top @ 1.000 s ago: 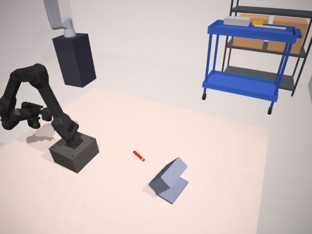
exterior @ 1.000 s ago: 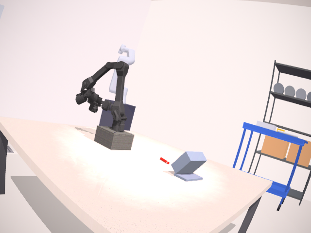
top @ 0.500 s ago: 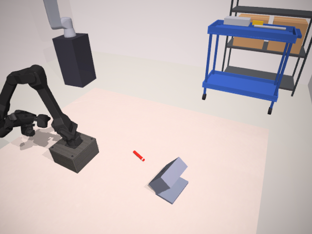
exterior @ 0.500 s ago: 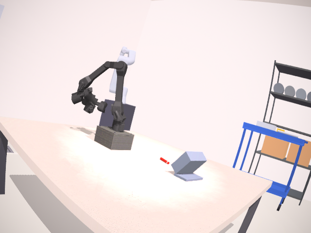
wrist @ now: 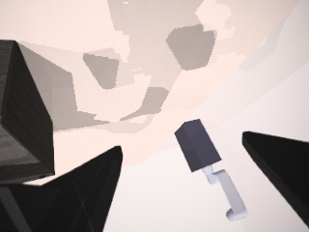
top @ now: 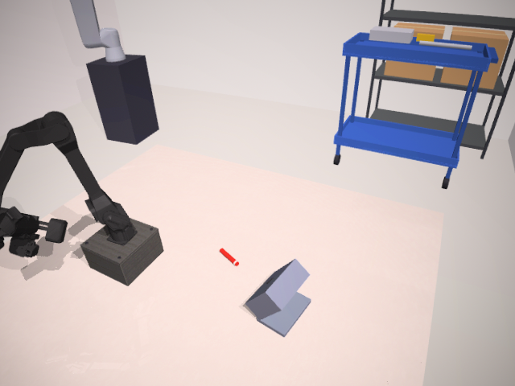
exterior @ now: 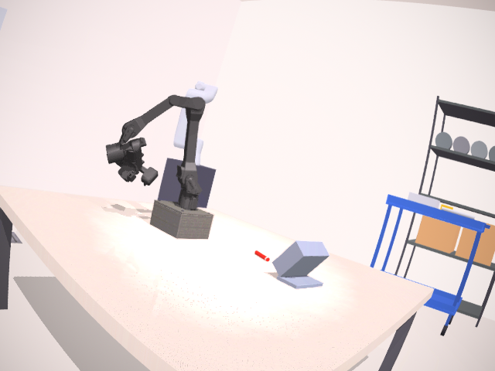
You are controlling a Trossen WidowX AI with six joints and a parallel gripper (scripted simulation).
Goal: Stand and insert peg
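The red peg is 51 cm ahead of my gripper tip, 19 cm to the left of it and 13 cm below it. The rest, counted from my gripper tip: grey sloped panel (69 cm ahead, 8 cm to the left, 7 cm below).
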